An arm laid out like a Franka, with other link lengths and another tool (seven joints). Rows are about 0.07 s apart.
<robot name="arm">
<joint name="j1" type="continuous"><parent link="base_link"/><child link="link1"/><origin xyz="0 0 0.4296" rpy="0 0 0"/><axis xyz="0 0 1"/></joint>
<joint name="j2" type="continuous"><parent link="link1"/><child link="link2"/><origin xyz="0 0 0" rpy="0 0 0"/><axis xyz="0 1 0"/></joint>
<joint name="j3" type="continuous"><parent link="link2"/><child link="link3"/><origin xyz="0 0 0.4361" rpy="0 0 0"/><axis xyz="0 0 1"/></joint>
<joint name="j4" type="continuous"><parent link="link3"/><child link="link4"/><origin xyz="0.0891 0 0" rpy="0 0 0"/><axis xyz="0 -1 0"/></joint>
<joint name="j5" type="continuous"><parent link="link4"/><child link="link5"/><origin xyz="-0.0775 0 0.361" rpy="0 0 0"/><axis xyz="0 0 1"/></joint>
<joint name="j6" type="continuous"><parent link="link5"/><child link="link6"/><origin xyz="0 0 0" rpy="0 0 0"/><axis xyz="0 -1 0"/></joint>
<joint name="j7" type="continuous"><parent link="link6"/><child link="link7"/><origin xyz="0.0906 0 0" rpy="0 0 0"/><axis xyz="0 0 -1"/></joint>
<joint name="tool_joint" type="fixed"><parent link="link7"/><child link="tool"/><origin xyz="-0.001 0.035 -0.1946" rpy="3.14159 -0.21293 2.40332"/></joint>
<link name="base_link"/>
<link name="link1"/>
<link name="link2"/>
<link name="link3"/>
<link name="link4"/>
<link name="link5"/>
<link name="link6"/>
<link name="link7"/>
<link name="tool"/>
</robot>
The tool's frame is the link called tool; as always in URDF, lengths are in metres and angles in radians. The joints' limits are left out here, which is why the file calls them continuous.
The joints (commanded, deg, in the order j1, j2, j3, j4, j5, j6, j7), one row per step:
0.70 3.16 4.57 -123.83 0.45 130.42 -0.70
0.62 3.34 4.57 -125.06 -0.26 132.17 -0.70
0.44 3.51 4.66 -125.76 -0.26 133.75 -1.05
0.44 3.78 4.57 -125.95 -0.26 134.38 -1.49
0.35 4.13 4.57 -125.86 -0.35 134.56 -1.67
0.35 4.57 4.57 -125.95 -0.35 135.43 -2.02
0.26 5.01 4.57 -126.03 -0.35 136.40 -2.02
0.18 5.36 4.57 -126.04 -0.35 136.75 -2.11
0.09 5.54 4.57 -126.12 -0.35 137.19 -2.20
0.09 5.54 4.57 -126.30 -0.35 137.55 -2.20
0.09 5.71 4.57 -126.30 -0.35 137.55 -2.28
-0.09 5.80 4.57 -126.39 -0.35 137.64 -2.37
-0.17 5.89 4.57 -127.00 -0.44 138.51 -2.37
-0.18 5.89 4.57 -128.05 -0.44 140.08 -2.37
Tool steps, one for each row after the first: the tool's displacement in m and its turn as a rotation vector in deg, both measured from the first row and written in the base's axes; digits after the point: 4 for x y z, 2 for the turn. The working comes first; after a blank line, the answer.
Tool pose at each row, in the base's axes (x y z in m, rotation vector in deg; the steps are taken from these numbers as rounded here):
0.5432 0.0855 0.5164 -53.35 -162.59 -8.60
0.5417 0.0835 0.5081 -53.03 -163.27 -8.03
0.5427 0.0827 0.5040 -52.77 -164.00 -8.45
0.5438 0.0819 0.5011 -52.30 -164.31 -8.49
0.5454 0.0811 0.4988 -52.09 -164.32 -8.36
0.5479 0.0812 0.4955 -51.64 -164.76 -8.54
0.5512 0.0806 0.4924 -51.84 -165.11 -8.88
0.5527 0.0799 0.4896 -51.82 -165.10 -8.91
0.5539 0.0791 0.4881 -51.85 -165.25 -9.03
0.5539 0.0791 0.4874 -51.88 -165.41 -9.14
0.5540 0.0791 0.4858 -51.74 -165.29 -9.04
0.5540 0.0774 0.4844 -51.85 -165.18 -8.99
0.5530 0.0764 0.4806 -51.92 -165.34 -9.02
0.5512 0.0763 0.4758 -52.01 -165.80 -9.35

-0.0015 -0.0020 -0.0083 -0.52 -0.39 0.35
-0.0005 -0.0028 -0.0124 -0.45 -1.10 0.61
0.0006 -0.0036 -0.0153 -0.46 -1.28 0.96
0.0022 -0.0044 -0.0176 -0.51 -1.20 1.10
0.0047 -0.0043 -0.0209 -0.48 -1.54 1.45
0.0080 -0.0049 -0.0240 -0.41 -1.99 1.35
0.0095 -0.0056 -0.0268 -0.39 -1.98 1.36
0.0107 -0.0064 -0.0283 -0.36 -2.16 1.36
0.0107 -0.0064 -0.0290 -0.35 -2.34 1.36
0.0108 -0.0064 -0.0306 -0.36 -2.17 1.44
0.0108 -0.0081 -0.0320 -0.37 -2.08 1.35
0.0098 -0.0091 -0.0358 -0.41 -2.25 1.33
0.0080 -0.0092 -0.0406 -0.37 -2.78 1.32

